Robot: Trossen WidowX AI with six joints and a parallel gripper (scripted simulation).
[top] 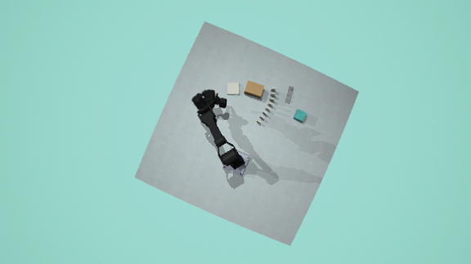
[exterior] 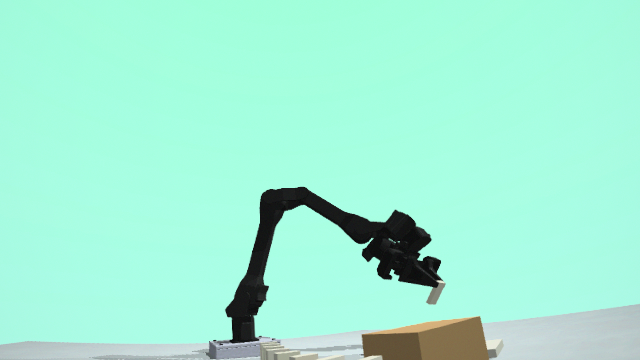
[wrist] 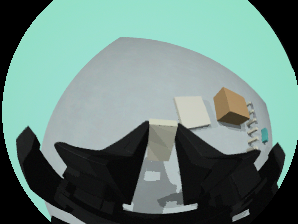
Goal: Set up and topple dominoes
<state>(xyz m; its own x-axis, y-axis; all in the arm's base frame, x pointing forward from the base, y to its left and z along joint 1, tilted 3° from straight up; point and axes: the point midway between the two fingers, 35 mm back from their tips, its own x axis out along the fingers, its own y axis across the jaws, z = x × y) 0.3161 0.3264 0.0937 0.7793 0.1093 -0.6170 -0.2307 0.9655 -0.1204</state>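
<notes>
The flat cream tile lies 110 mm below my gripper tip, 100 mm ahead of it and 70 mm to the right of it. From my gripper tip the other things lie so: teal cube: 590 mm to the right, 140 mm ahead, 100 mm below; then tan box: 210 mm to the right, 160 mm ahead, 80 mm below; then grey bar: 460 mm to the right, 250 mm ahead, 110 mm below.
</notes>
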